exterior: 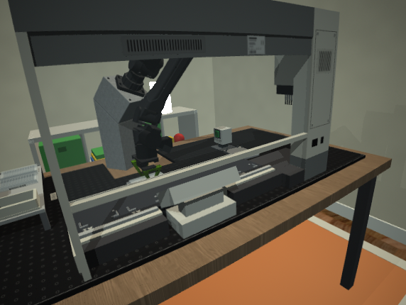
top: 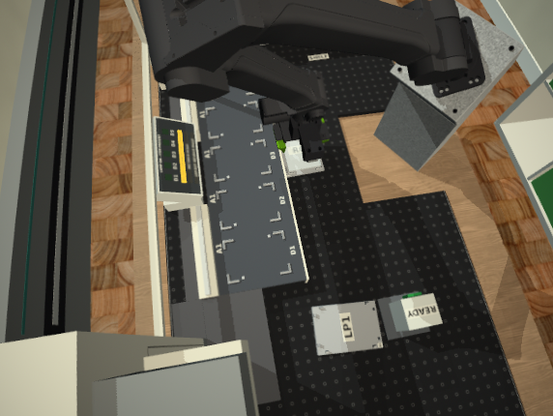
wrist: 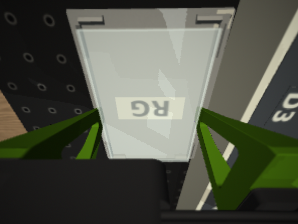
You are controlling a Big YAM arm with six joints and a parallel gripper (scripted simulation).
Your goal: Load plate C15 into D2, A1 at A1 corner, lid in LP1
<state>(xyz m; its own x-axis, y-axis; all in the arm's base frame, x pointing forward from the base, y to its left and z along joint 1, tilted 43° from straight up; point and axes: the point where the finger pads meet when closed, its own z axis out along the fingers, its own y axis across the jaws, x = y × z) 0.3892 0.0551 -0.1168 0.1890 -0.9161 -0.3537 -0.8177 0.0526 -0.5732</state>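
Now: hand right at the clear plate lid. Also, from my hand: cream reservoir 12 cm ahead, 40 cm to the right, 5 cm above; regrip nest RG 1 cm below; shelf label 6 cm behind, 34 cm to the right, 2 cm below.
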